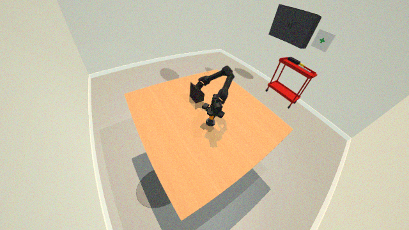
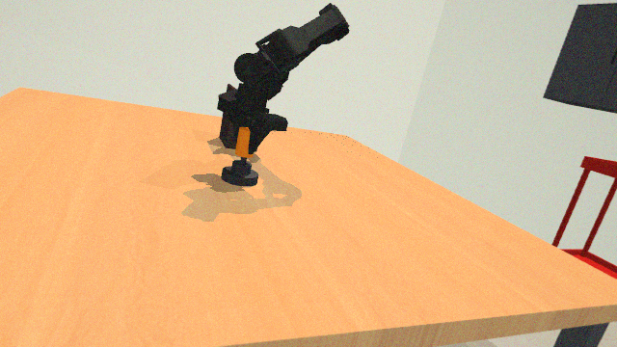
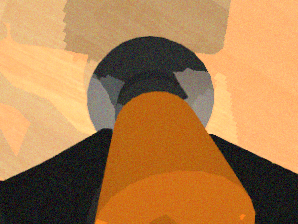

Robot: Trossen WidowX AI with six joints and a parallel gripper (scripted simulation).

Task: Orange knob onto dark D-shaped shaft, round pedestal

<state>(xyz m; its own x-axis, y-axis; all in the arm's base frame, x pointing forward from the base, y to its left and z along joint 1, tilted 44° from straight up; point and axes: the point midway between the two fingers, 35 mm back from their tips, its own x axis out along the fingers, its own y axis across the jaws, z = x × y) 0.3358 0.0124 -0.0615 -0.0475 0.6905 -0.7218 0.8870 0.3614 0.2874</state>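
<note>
The orange knob lies 20 mm above my gripper tip. From my gripper tip the other things lie so: round dark pedestal 40 mm below.
</note>
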